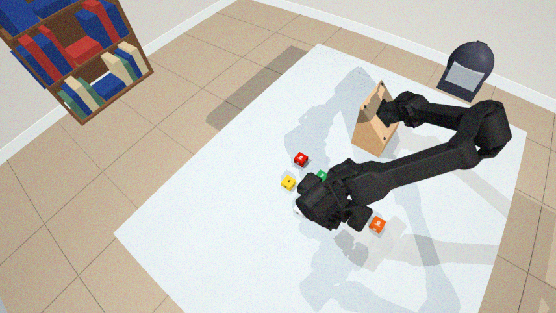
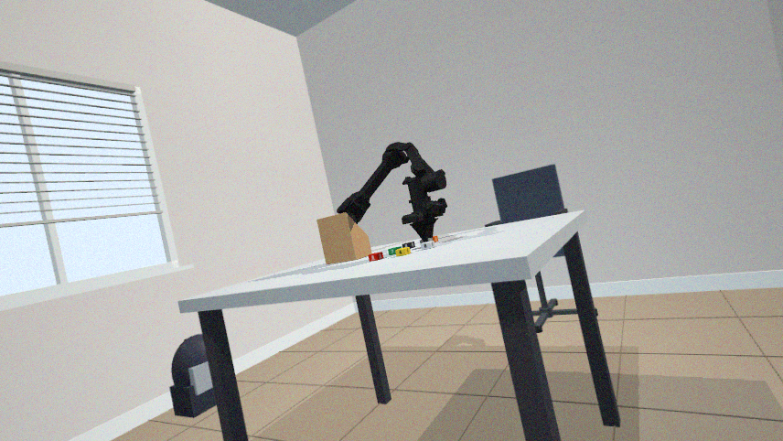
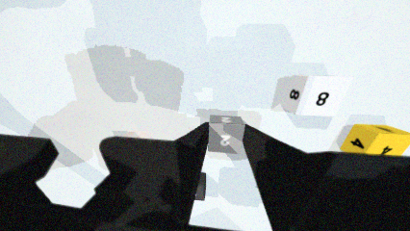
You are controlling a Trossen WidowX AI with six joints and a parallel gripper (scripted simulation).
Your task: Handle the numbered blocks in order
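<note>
Now: the yellow block 15 cm to the right of my gripper tip and 3 cm behind it. The rest, counted from my gripper tip: black block: 9 cm behind, 5 cm to the left; then white block: 8 cm to the right, 2 cm ahead; then grey block marked 2: 1 cm behind.
</note>
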